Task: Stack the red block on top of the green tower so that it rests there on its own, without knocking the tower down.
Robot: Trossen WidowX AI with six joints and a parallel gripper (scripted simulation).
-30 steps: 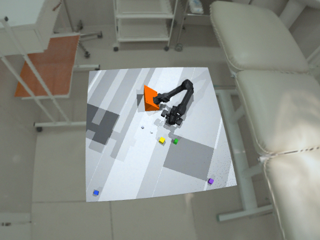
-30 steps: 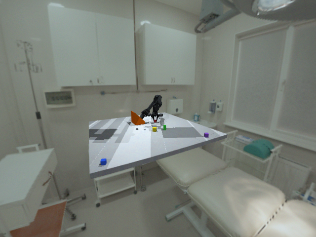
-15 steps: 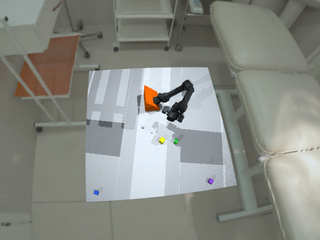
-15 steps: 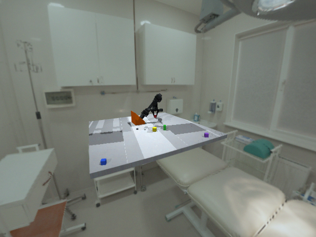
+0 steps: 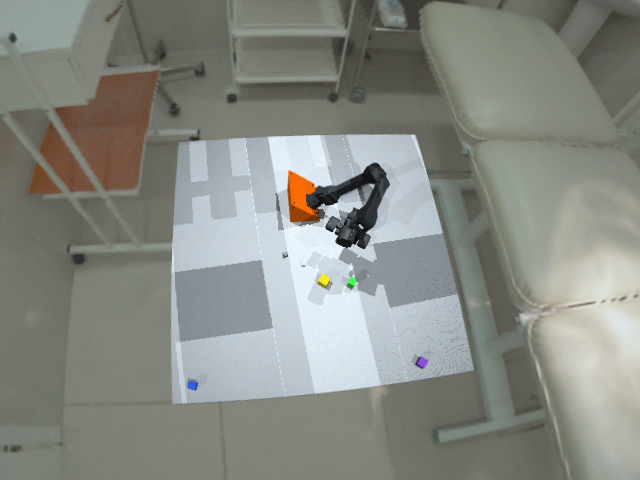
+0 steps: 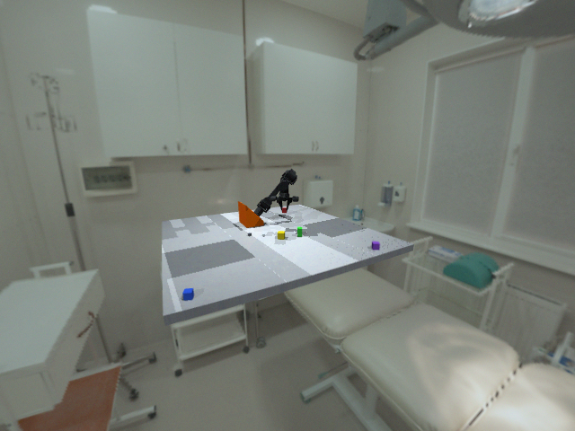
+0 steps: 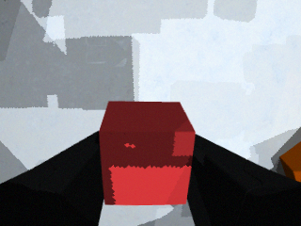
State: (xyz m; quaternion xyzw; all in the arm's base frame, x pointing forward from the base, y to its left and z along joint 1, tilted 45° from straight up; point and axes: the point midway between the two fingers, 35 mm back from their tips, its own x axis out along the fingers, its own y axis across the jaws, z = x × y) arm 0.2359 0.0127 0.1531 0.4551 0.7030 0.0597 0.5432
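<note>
The yellow cube lies 14 cm ahead of my gripper tip, 11 cm below it and 10 cm to the right of it. The rest, counted from my gripper tip: blue cube (68 cm to the right, 54 cm ahead, 12 cm below); red block (1 cm above); purple cube (55 cm ahead, 28 cm to the left, 11 cm below).
</note>
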